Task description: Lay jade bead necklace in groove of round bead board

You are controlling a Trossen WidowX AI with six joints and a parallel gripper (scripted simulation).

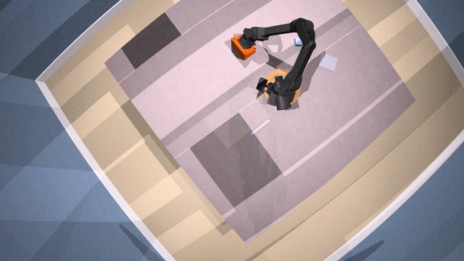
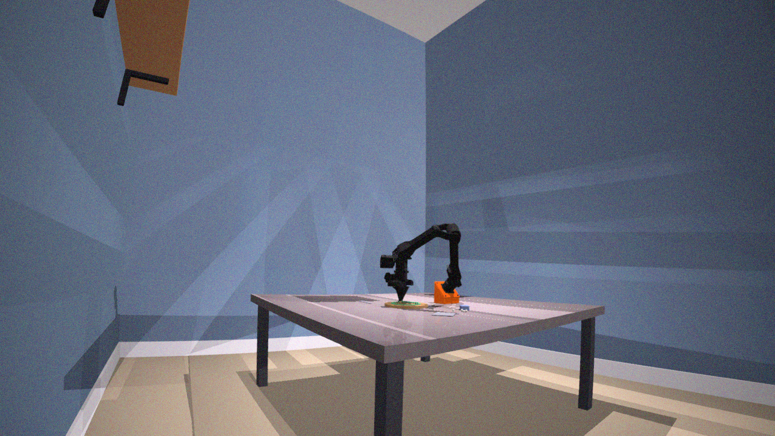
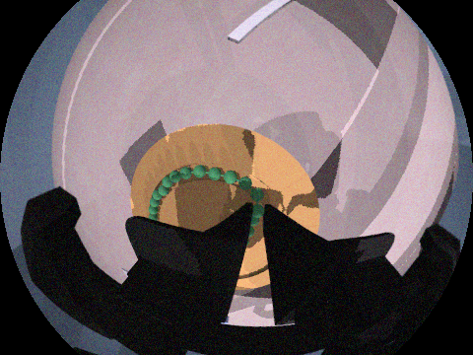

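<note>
Now: gripper tip 1 cm short of the round tan bead board, 6 cm to the right of it and 1 cm above it. From my gripper tip the other things lie so: white strip (11 cm ahead, 16 cm to the right, 2 cm below); then pale square sheet (3 cm ahead, 36 cm to the left, 2 cm below); then blue cube (15 cm behind, 28 cm to the left, 1 cm below).
</note>
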